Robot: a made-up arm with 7 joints.
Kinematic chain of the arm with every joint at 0, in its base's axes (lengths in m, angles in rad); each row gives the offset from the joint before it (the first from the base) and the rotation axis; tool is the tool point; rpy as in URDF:
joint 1: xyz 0 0 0.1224 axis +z
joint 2: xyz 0 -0.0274 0.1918 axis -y
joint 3: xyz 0 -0.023 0.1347 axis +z
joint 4: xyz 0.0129 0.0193 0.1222 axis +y
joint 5: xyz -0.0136 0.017 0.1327 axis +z
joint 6: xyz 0 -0.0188 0.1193 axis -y
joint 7: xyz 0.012 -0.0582 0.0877 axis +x
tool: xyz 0 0 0 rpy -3.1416 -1.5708 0
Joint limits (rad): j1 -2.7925..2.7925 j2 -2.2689..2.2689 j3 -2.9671..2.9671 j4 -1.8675..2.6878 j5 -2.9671..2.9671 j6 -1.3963..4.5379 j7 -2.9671..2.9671
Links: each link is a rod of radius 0.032 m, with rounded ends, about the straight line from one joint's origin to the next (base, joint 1, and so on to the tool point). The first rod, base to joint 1, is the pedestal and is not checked.
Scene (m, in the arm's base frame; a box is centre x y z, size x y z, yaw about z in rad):
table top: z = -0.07
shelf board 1: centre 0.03 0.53 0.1 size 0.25 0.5 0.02 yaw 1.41
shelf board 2: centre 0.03 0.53 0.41 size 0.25 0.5 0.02 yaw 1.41
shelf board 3: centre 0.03 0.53 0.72 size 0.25 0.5 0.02 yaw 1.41
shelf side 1: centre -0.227 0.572 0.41 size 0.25 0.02 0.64 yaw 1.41
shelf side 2: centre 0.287 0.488 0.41 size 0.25 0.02 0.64 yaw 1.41
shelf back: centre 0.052 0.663 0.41 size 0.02 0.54 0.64 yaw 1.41
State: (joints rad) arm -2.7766 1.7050 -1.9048 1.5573 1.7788 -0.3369 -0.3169
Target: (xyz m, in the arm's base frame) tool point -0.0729 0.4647 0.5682
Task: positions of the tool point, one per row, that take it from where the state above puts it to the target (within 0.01 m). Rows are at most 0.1 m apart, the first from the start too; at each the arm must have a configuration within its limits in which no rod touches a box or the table.
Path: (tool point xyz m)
1: 0.0186 0.4175 0.2653
2: 0.0068 0.3759 0.2617
3: 0.0078 0.3291 0.2579
4: 0.0165 0.2793 0.2603
5: -0.0364 0.3122 0.2976
6: -0.0835 0.3284 0.3528
7: -0.1148 0.3277 0.4214
8: -0.1223 0.3126 0.4964
9: -0.1017 0.2871 0.5682
10: -0.0992 0.3563 0.5694
11: -0.0895 0.4164 0.5675
12: -0.0729 0.4647 0.5682

